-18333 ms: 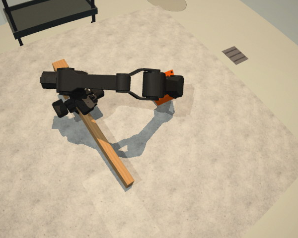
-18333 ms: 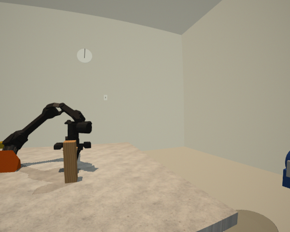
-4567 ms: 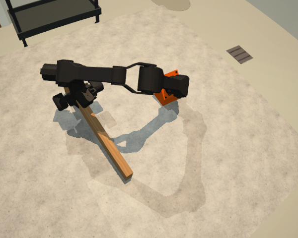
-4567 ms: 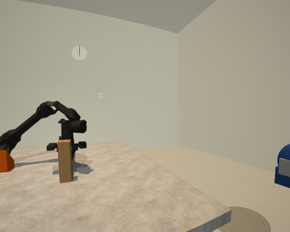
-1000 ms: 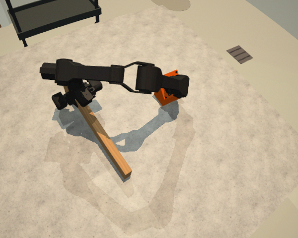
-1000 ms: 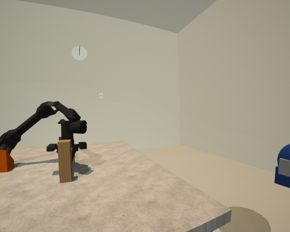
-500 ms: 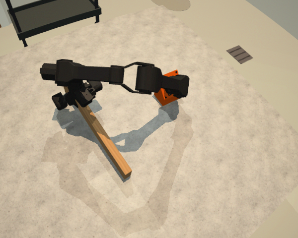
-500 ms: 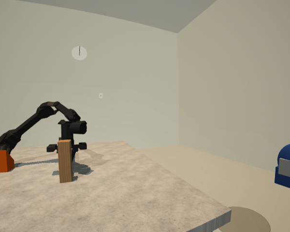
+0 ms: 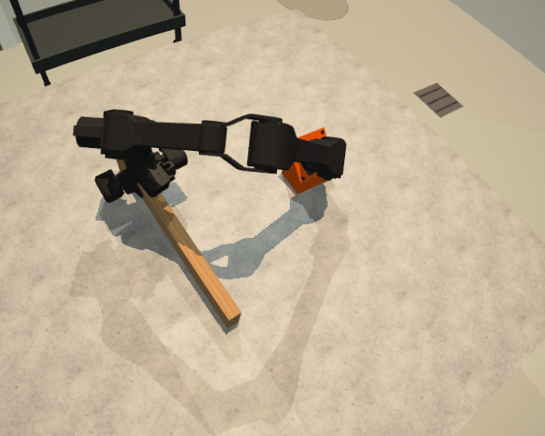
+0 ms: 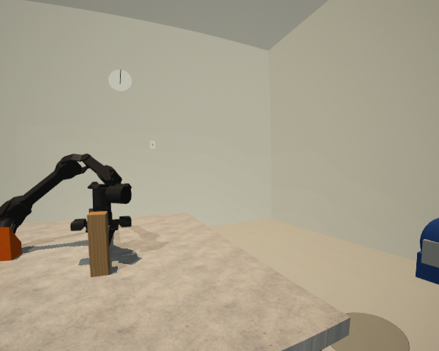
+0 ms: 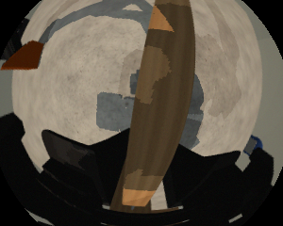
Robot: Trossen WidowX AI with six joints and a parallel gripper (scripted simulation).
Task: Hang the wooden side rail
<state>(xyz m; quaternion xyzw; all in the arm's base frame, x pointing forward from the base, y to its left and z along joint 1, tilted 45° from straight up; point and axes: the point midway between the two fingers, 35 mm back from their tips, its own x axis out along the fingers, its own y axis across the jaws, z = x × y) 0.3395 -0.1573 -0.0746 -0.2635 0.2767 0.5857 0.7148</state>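
Right now my gripper tip is 10 cm to the left of the wooden headboard post, 5 cm below it and 1 cm past it.
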